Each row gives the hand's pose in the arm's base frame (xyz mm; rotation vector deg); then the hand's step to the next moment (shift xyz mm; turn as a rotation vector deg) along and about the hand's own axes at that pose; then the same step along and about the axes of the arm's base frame.
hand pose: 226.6 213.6 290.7 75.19 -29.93 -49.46
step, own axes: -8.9 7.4 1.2 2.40 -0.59 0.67
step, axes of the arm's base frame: -4.4 6.5 8.6 0.78 -2.32 -0.75
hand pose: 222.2 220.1 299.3 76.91 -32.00 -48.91
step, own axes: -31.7 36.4 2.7 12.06 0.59 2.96
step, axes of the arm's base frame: -13.3 23.9 39.9 4.96 -11.40 -0.37
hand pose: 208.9 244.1 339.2 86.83 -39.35 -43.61
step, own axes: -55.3 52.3 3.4 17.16 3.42 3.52
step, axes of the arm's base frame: -35.6 37.6 55.9 7.63 -16.00 2.07
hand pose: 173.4 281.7 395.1 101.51 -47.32 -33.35
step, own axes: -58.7 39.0 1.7 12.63 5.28 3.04
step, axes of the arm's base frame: -49.0 35.6 36.1 4.59 -12.64 3.98
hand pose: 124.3 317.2 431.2 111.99 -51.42 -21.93
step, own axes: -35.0 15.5 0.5 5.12 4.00 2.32
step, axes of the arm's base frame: -31.0 20.2 9.7 0.41 -6.37 2.61
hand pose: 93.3 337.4 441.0 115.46 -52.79 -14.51
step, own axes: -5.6 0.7 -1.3 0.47 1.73 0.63
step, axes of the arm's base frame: -3.7 4.5 0.4 -0.87 -1.31 1.07
